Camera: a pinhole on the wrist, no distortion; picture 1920 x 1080 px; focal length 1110.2 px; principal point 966.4 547.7 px. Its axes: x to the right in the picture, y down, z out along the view. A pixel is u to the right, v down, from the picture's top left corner.
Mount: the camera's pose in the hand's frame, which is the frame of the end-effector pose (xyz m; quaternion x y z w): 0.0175 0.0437 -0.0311 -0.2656 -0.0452 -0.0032 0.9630
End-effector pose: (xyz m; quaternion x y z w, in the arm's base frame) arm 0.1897 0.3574 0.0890 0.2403 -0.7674 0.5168 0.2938
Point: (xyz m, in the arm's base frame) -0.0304 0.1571 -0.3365
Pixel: 735 691
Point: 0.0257 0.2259 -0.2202
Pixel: 722 688
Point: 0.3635 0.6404 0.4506
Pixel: behind the camera
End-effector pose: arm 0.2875 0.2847 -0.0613 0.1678 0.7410 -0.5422 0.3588
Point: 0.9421 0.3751 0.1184
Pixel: outside the picture
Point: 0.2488 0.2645 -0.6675
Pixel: outside the picture
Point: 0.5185 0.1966 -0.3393
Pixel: 1167 899
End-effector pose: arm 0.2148 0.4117 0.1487 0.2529 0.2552 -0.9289 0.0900
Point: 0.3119 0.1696 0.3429
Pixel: 340 376
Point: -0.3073 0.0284 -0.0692
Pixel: outside the picture
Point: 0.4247 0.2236 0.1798
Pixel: outside the picture
